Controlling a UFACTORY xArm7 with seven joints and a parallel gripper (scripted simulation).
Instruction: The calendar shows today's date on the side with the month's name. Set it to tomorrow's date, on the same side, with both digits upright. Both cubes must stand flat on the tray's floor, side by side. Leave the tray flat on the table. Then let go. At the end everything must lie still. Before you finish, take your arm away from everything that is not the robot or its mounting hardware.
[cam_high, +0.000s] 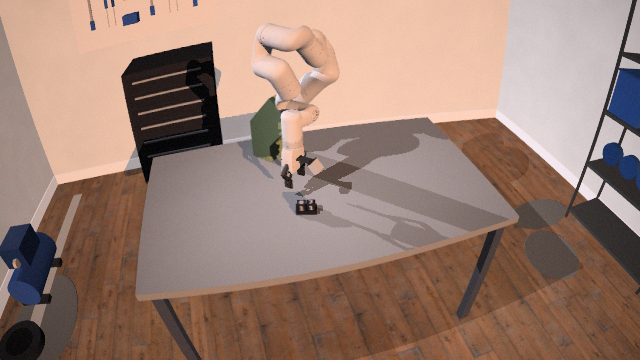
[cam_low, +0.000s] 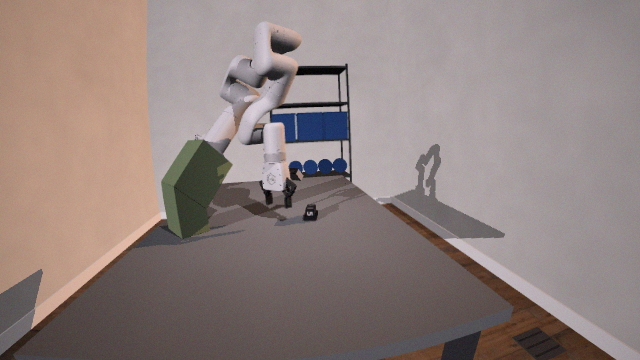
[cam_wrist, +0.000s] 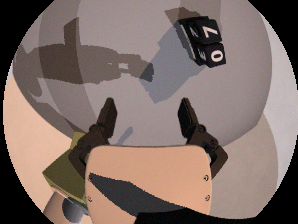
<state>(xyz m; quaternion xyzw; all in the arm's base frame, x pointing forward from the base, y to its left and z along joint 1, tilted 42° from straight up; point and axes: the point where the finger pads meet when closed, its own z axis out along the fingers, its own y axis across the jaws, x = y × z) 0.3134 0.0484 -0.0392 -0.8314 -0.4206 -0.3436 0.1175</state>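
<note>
The black calendar tray is 11 cm ahead of my hand, 6 cm below it and 4 cm to the left of it.
</note>
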